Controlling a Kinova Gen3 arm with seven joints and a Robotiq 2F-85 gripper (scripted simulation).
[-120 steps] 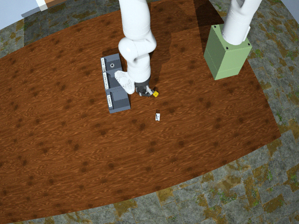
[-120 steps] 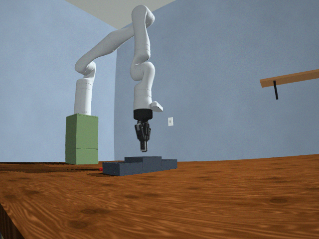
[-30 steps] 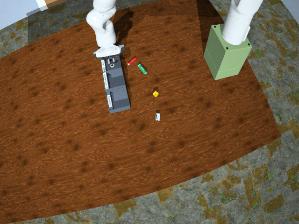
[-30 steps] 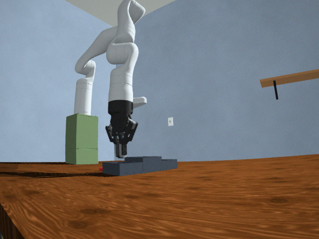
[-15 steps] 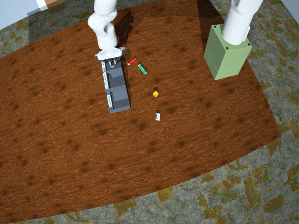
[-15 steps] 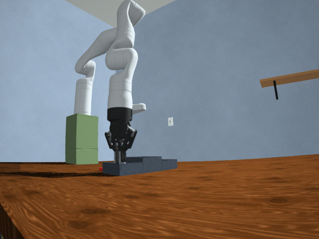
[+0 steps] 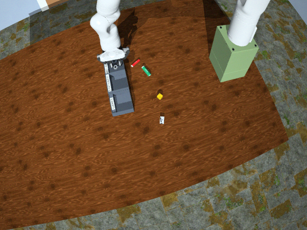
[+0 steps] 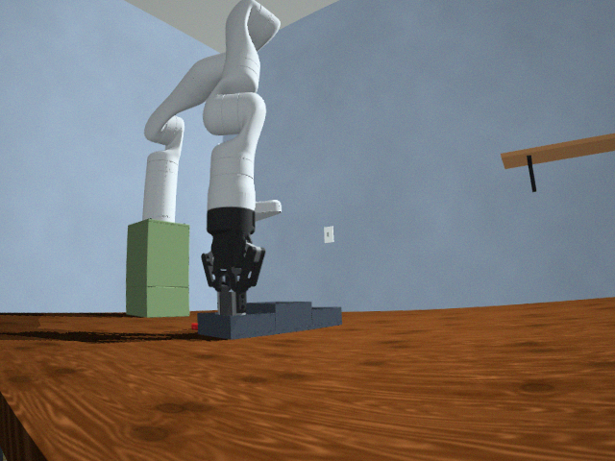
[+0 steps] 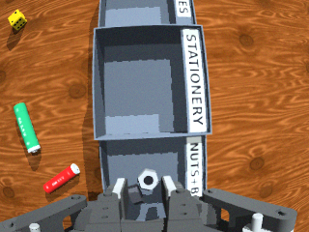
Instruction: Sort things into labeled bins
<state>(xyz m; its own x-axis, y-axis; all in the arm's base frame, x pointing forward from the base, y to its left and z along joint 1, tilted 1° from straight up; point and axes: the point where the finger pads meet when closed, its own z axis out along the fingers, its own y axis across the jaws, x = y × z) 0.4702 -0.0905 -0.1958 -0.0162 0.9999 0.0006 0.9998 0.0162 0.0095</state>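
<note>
Right now my hand is 10 mm past the dark nut, 10 mm to the left of it and 30 mm above it. Also, from my hand: red marker: 80 mm behind, 40 mm below; then green marker: 120 mm behind, 50 mm to the left, 40 mm below; then metal nut: 30 mm below.
</note>
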